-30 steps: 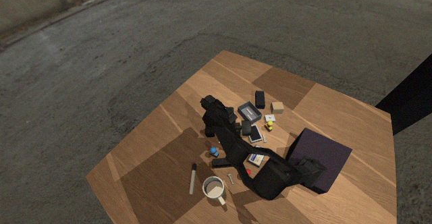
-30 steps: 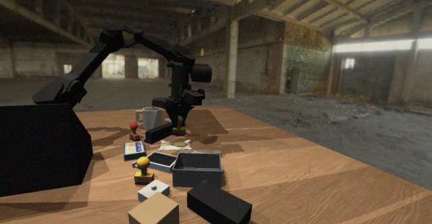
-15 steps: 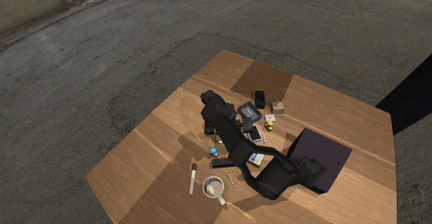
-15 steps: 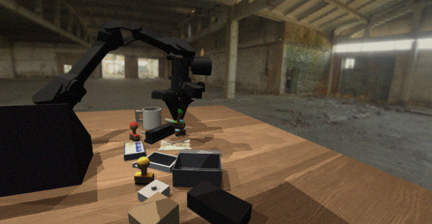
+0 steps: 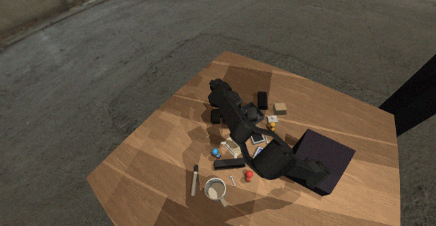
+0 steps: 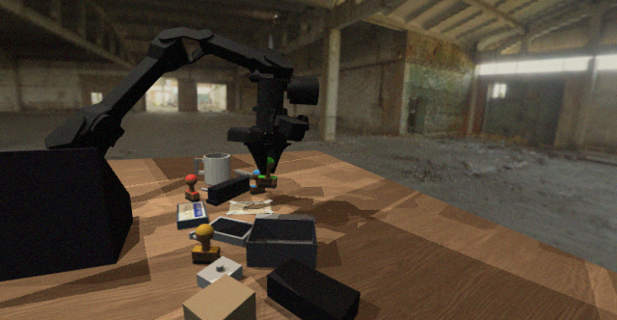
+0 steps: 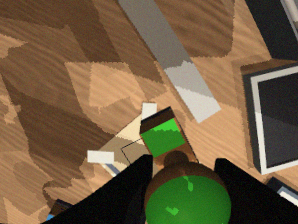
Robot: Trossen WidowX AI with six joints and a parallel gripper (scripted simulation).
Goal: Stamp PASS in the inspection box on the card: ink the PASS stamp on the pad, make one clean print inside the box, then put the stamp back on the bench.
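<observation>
My gripper tip is 20 mm short of the flat grey bar, 40 mm to the left of it and 90 mm above it. Also, from my gripper tip: green-knobbed stamp (10 mm below); cream card (20 mm behind, 60 mm to the left, 100 mm below); ink pad (100 mm behind, 40 mm to the right, 90 mm below).
</observation>
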